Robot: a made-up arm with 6 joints.
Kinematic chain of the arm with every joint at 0, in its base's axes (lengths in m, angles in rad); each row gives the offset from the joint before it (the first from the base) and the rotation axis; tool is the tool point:
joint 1: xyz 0 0 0.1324 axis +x
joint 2: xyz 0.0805 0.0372 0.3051 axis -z
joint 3: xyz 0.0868 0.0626 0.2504 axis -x
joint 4: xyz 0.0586 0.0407 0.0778 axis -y
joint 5: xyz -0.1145 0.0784 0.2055 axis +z
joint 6: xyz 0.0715 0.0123 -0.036 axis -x
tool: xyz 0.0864 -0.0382 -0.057
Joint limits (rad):
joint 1: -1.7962..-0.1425
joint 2: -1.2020..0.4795
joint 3: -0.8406..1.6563
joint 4: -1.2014..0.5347
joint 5: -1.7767..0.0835
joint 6: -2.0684..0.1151
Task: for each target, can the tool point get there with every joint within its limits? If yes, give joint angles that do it. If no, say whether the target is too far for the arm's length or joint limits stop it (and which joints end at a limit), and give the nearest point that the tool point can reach.
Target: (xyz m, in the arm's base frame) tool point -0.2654 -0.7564 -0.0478
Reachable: no: joint limits stop it (at a limit: joint 1, joint 2, joint 3, joint 5, joint 6) | nearest point -0.1335 0.2513 -0.2159 | short by 1.030 m
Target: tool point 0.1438 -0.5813 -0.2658
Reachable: no: joint limits stop it (at a limit: joint 1, joint 3, joint 5, joint 6) | nearest point 0.1260 0.2304 -0.3134 | short by 0.813 m
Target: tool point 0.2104 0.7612 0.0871
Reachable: yes | joints -1.1996 -0.2731 0.6945 -0.0818 -0.8827 -1.7586
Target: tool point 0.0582 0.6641 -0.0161
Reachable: yes | joints -1.1523 -0.9399 0.8803 -0.8169 -0.4383 -1.6373
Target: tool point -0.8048 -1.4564 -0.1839
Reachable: no: too far | nearest point -0.1303 0.2498 -0.2225 | short by 1.835 m
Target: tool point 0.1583 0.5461 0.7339
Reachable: yes | joints -0.4066 -0.5363 -0.2240 0.0879 -0.1191 -0.9628
